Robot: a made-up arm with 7 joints.
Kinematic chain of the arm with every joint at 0, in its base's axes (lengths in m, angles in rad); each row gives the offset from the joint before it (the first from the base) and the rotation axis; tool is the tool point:
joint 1: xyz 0 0 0.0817 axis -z
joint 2: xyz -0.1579 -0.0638 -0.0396 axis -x
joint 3: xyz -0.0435 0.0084 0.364 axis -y
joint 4: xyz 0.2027 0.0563 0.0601 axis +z
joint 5: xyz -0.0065 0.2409 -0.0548 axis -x
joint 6: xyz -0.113 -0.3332 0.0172 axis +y
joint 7: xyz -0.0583 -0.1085 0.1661 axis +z
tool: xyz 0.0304 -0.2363 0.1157
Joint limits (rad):
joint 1: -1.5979..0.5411
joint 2: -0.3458..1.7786
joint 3: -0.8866..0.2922
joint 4: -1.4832..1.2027
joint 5: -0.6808..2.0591
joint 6: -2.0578..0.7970
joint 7: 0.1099..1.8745
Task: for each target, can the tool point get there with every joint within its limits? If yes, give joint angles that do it. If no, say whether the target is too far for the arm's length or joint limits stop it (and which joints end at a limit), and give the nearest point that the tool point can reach.
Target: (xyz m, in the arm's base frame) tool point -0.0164 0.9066 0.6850
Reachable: yes | joints -0.2360 0.5317 0.0042 -1.2351 1.3784 -1.1215 0.4923
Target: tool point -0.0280 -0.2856 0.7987
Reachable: yes | joints -0.6654 0.3558 0.2003 0.4899 0.1014 -1.2024 0.6667
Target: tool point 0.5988 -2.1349 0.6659
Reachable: no: too far | nearest point 0.2603 -0.9282 0.6839 | short by 1.253 m
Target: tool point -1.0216 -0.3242 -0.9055
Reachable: no: joint limits stop it (at a limit: joint 1, joint 3, joint 7) | nearest point -0.8683 -0.2603 -0.7713 | short by 0.214 m
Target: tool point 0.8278 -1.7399 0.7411
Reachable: no: too far | nearest point 0.3670 -0.8874 0.6997 | short by 0.970 m
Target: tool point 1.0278 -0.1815 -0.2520
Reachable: no: joint limits stop it (at a limit: joint 1, joint 4, joint 5, joint 7) | nearest point 0.9652 -0.1506 -0.2481 | short by 0.070 m
